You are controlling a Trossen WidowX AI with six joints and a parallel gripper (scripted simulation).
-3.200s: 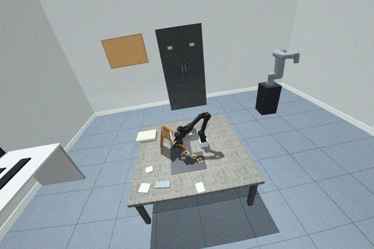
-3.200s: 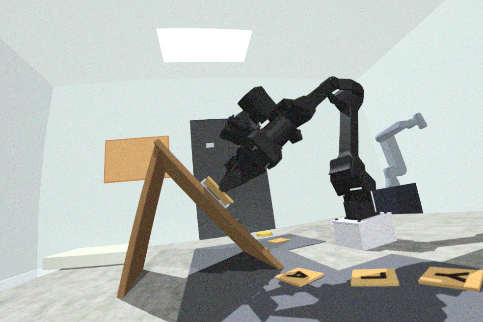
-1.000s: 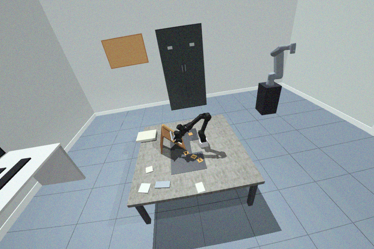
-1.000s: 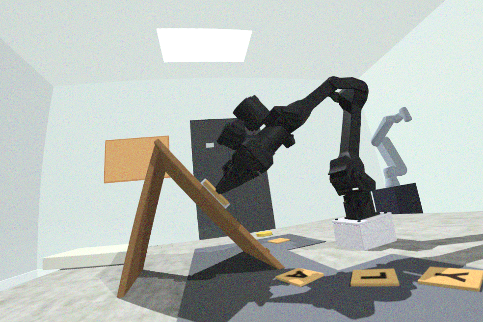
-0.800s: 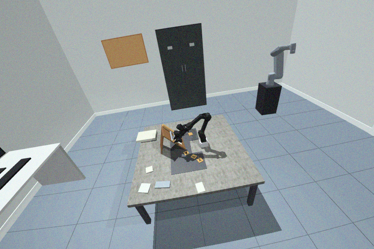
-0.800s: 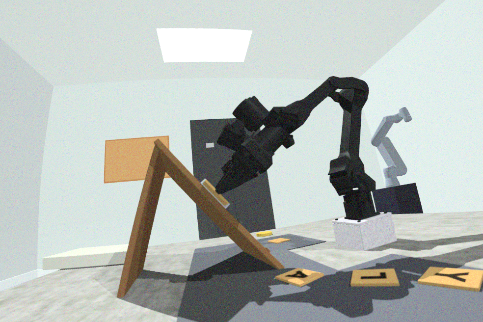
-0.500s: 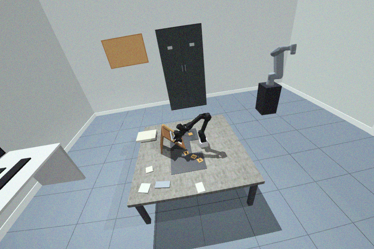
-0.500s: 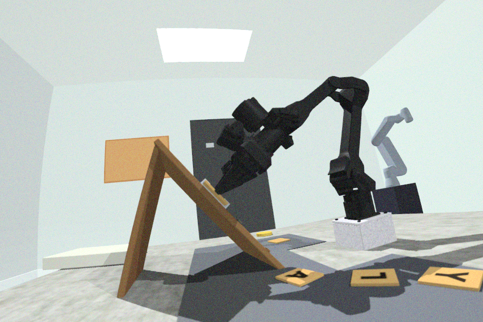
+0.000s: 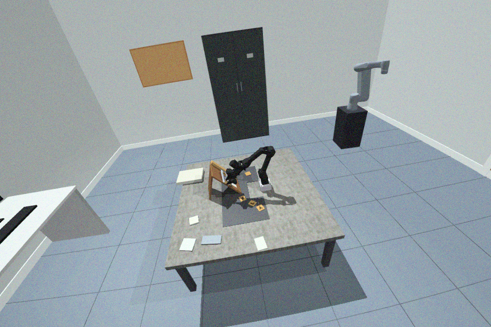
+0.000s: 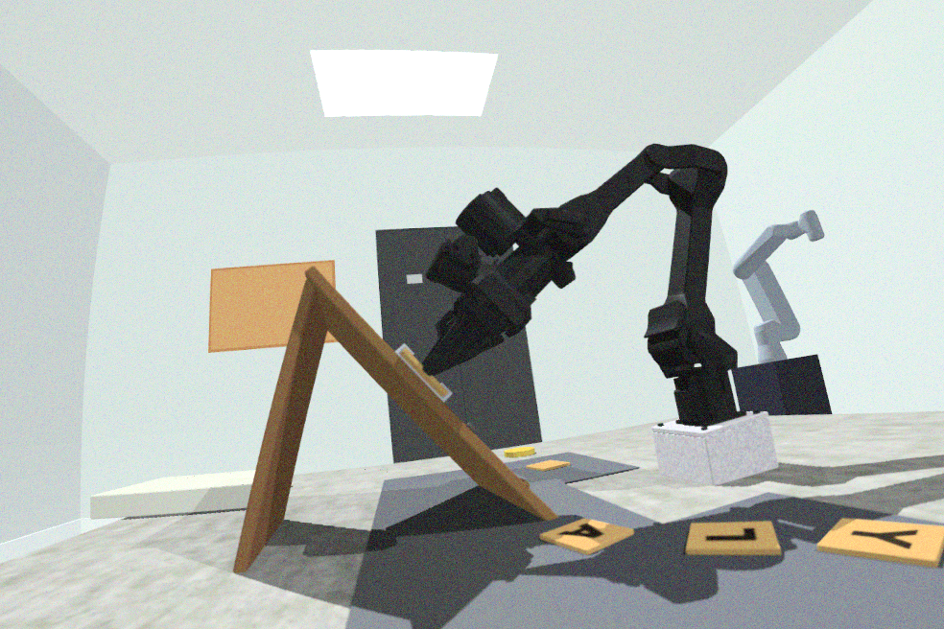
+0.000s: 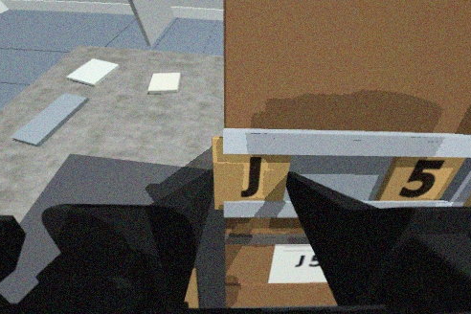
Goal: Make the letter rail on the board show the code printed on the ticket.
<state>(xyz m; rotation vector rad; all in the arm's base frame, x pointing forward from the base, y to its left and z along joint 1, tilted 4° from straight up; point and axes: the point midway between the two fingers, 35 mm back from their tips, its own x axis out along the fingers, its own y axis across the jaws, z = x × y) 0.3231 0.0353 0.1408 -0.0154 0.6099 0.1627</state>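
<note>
Right now my gripper tip is 2 cm short of the orange tile marked 5 and 14 cm to the left of it. The rest, counted from my gripper tip: white ticket 5 cm behind, 8 cm to the right, 9 cm below; j tile right at my gripper tip; dark mat 15 cm behind, 3 cm to the right, 16 cm below.
</note>
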